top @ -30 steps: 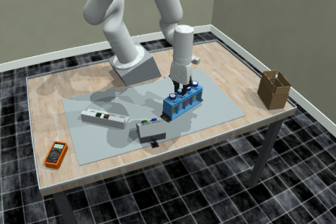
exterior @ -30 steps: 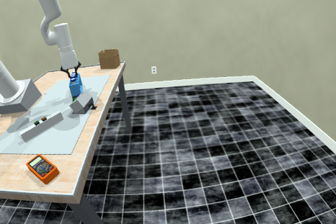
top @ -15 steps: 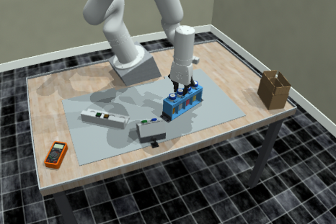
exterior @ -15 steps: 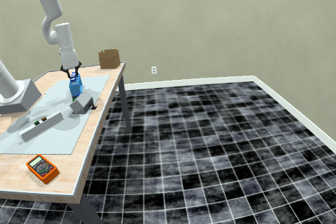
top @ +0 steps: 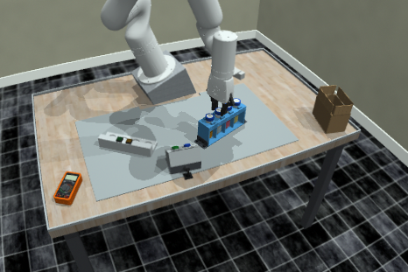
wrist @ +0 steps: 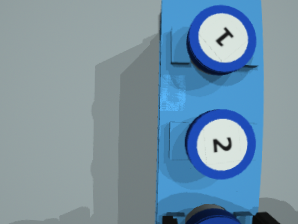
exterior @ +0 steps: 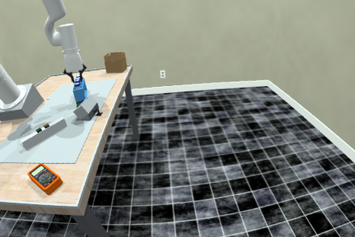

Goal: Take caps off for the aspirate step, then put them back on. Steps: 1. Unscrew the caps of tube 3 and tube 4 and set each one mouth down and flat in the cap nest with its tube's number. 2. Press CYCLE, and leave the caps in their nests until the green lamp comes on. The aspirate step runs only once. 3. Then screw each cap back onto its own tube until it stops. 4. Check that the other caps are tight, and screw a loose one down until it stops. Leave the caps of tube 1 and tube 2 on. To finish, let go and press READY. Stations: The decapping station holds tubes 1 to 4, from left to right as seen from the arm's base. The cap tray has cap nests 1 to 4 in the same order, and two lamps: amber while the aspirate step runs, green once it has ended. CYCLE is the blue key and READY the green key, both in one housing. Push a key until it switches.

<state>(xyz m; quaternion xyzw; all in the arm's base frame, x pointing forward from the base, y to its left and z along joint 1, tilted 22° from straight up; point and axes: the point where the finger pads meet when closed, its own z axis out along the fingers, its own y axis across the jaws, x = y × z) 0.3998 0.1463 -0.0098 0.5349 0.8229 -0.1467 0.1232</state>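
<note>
My hand is 5 cm to the left of the blue-and-white cap, 2 cm short of it and 2 cm above it. From my hand the other things lie so: green key (21 cm to the right, 9 cm ahead, 7 cm below); then blue key (17 cm to the right, 9 cm ahead, 7 cm below); then key housing (19 cm to the right, 11 cm ahead, 8 cm below).
</note>
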